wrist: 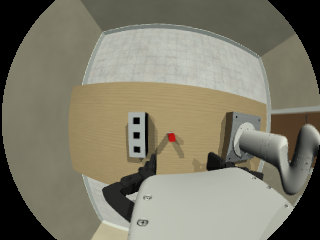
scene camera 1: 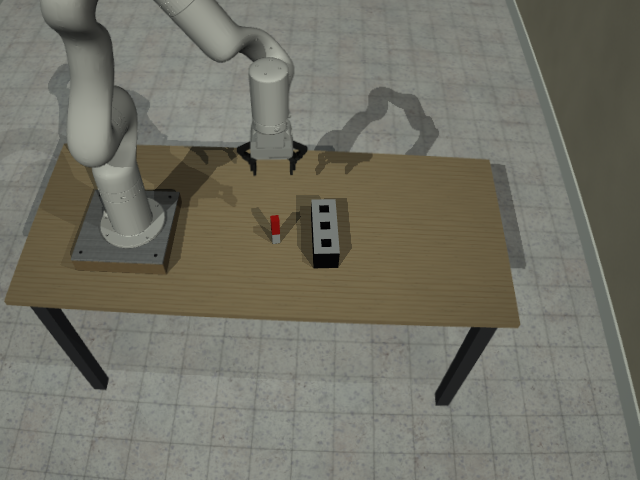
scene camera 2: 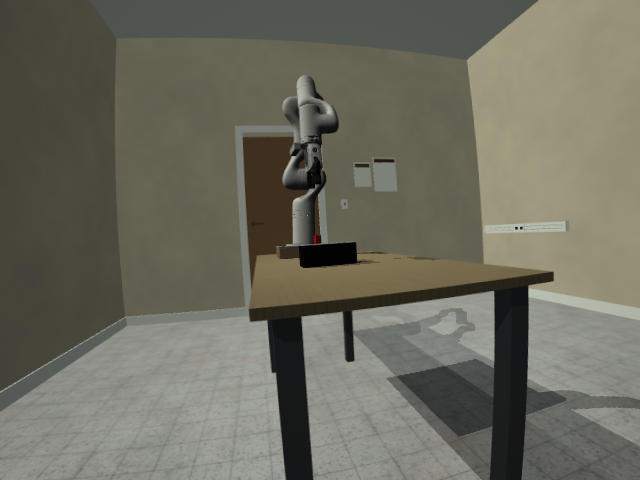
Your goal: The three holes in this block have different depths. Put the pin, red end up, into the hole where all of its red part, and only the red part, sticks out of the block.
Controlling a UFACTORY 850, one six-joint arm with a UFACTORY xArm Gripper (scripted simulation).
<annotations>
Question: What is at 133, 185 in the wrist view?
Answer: My gripper.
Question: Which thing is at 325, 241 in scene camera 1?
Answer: A block.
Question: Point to a block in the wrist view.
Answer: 137, 121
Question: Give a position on a block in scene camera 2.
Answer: At 327, 254
</annotations>
